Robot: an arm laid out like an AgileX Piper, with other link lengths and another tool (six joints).
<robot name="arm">
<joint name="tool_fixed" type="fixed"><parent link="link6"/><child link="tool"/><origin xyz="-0.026 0.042 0.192" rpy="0 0.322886 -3.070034"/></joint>
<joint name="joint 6" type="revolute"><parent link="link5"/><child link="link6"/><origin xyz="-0.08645 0 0" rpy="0 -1.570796 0"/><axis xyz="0 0 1"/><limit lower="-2.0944" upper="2.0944"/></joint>
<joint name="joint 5" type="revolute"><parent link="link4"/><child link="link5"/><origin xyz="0 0 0" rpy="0 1.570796 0"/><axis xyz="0 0 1"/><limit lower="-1.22" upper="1.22"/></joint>
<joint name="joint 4" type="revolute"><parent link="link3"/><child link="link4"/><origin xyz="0.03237 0.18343 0" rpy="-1.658 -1.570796 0"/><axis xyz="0 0 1"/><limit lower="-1.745" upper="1.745"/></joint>
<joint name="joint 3" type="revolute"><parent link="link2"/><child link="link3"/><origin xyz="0.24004 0.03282 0" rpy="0 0 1.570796"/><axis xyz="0 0 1"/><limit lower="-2.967" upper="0"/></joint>
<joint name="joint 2" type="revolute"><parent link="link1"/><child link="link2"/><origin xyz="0 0 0" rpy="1.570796 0 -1.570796"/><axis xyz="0 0 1"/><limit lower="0" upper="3.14"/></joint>
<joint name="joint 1" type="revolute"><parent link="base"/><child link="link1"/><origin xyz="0 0 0.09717" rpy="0 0 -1.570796"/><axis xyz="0 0 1"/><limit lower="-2.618" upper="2.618"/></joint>
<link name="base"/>
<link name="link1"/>
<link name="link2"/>
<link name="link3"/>
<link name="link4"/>
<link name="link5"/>
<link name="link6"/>
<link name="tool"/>
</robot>
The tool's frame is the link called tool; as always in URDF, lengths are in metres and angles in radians.
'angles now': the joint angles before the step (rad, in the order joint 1, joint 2, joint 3, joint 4, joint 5, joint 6). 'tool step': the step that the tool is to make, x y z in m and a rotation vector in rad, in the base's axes. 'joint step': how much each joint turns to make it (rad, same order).
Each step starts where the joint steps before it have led.
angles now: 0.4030, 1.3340, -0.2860, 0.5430, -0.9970, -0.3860
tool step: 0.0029, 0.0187, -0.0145, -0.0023, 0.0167, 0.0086
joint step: 0.1356, 0.0991, 0.0002, 0.1134, -0.1041, -0.0056
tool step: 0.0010, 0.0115, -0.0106, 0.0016, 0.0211, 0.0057
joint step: 0.0765, 0.0509, -0.0080, 0.0687, -0.0341, -0.0003
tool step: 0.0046, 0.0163, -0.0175, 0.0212, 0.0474, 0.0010
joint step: 0.0913, 0.0687, -0.0464, 0.1015, 0.0024, -0.0006
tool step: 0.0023, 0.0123, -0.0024, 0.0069, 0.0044, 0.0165
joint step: 0.0365, 0.0275, -0.0266, 0.0211, -0.0025, 0.0009
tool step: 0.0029, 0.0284, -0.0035, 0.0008, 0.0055, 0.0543
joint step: 0.0601, 0.0447, -0.0433, 0.0074, 0.0024, -0.0006
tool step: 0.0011, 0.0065, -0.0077, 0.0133, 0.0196, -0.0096
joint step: 0.0381, 0.0341, -0.0309, 0.0531, 0.0009, 0.0002
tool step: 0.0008, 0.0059, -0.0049, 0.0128, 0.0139, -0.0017
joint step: 0.0237, 0.0202, -0.0239, 0.0305, 0.0069, 0.0013
